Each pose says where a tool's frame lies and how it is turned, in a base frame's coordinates. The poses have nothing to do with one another.
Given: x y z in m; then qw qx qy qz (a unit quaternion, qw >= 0).
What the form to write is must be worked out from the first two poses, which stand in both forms.
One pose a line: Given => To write
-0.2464, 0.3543, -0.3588, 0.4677, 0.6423, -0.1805, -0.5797 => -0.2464, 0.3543, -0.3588, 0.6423, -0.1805, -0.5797, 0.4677
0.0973, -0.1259, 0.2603, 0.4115, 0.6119, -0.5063, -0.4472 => 0.0973, -0.1259, 0.2603, 0.6119, -0.5063, -0.4472, 0.4115
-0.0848, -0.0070, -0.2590, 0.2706, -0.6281, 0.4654, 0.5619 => -0.0848, -0.0070, -0.2590, -0.6281, 0.4654, 0.5619, 0.2706
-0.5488, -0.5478, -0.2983, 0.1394, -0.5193, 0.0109, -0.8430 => -0.5488, -0.5478, -0.2983, -0.5193, 0.0109, -0.8430, 0.1394
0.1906, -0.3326, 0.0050, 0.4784, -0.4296, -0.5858, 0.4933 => 0.1906, -0.3326, 0.0050, -0.4296, -0.5858, 0.4933, 0.4784
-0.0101, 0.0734, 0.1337, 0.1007, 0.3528, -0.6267, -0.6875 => -0.0101, 0.0734, 0.1337, 0.3528, -0.6267, -0.6875, 0.1007
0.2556, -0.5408, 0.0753, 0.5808, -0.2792, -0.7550, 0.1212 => 0.2556, -0.5408, 0.0753, -0.2792, -0.7550, 0.1212, 0.5808
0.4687, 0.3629, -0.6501, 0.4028, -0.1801, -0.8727, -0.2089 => 0.4687, 0.3629, -0.6501, -0.1801, -0.8727, -0.2089, 0.4028
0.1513, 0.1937, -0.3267, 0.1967, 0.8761, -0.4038, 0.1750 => 0.1513, 0.1937, -0.3267, 0.8761, -0.4038, 0.1750, 0.1967
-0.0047, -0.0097, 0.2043, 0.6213, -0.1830, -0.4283, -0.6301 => -0.0047, -0.0097, 0.2043, -0.1830, -0.4283, -0.6301, 0.6213
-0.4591, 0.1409, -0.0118, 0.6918, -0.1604, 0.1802, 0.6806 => -0.4591, 0.1409, -0.0118, -0.1604, 0.1802, 0.6806, 0.6918
